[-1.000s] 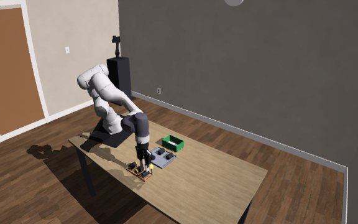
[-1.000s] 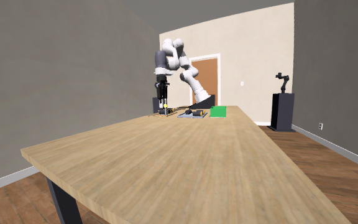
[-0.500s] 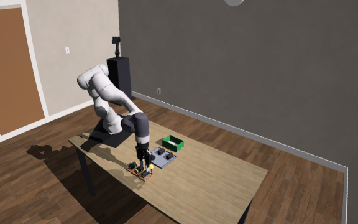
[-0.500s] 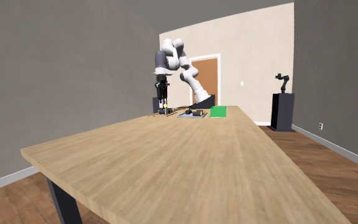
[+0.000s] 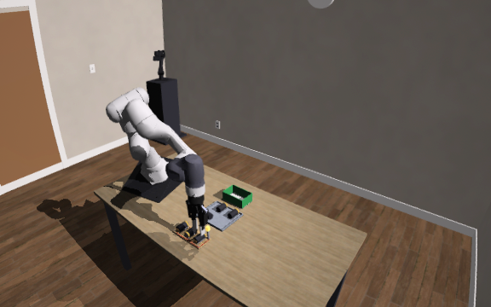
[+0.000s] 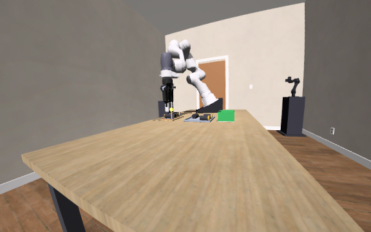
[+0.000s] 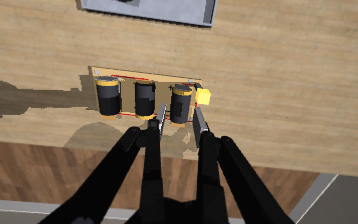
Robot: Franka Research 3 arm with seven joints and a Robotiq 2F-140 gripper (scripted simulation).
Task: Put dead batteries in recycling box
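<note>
The bulb lies 3 cm ahead of my hand, 3 cm to the left of it and 2 cm below it. The rest, counted from my hand: green recycling box (5 cm behind, 41 cm to the left, 8 cm below); grey tray (5 cm behind, 22 cm to the left, 9 cm below).
</note>
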